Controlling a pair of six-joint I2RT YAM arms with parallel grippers.
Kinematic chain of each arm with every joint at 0, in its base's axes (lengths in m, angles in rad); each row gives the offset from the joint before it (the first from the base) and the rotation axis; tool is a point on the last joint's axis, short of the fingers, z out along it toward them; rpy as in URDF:
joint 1: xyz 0 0 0.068 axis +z
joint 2: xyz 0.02 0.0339 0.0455 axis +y
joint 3: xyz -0.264 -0.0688 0 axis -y
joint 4: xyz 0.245 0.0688 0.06 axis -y
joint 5: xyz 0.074 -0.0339 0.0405 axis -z
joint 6: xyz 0.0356 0 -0.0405 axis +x
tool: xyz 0 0 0 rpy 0 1.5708 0
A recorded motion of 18 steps. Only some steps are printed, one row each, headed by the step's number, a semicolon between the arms.
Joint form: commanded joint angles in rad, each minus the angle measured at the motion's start. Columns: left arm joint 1, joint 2, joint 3, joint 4, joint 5, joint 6; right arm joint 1, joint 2, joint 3, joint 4, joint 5, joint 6.
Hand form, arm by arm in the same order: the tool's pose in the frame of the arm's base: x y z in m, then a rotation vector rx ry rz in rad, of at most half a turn. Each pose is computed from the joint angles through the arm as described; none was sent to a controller.
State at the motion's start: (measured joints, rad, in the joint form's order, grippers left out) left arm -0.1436 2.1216 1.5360 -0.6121 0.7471 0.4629; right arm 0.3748 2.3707 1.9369 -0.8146 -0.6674 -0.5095
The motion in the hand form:
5: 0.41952 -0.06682 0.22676 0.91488 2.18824 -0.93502; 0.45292 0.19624 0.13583 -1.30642 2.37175 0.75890
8: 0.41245 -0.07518 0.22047 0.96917 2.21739 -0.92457; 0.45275 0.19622 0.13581 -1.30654 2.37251 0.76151
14: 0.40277 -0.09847 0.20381 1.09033 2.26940 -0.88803; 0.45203 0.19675 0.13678 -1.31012 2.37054 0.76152
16: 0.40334 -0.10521 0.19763 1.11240 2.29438 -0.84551; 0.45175 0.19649 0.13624 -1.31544 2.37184 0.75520
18: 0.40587 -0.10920 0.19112 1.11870 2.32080 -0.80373; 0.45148 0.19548 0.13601 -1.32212 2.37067 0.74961
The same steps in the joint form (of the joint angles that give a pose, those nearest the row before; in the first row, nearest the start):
5: 0.0486 -0.1242 0.0579 -0.0659 0.1012 0.0095; -0.0051 0.0423 0.0204 -0.0091 0.0937 -0.0412
8: 0.0256 -0.1274 0.0395 -0.1011 0.0752 0.0493; -0.0051 0.0423 0.0204 -0.0106 0.0921 -0.0412
14: -0.0373 -0.1106 0.0149 -0.1380 0.0077 0.1077; -0.0036 0.0392 0.0189 -0.0121 0.0922 -0.0427
16: -0.0557 -0.0968 0.0148 -0.1304 -0.0352 0.1077; -0.0036 0.0392 0.0174 -0.0137 0.0967 -0.0473
18: -0.0665 -0.0784 0.0194 -0.1197 -0.0750 0.1016; -0.0051 0.0377 0.0143 -0.0152 0.0998 -0.0550

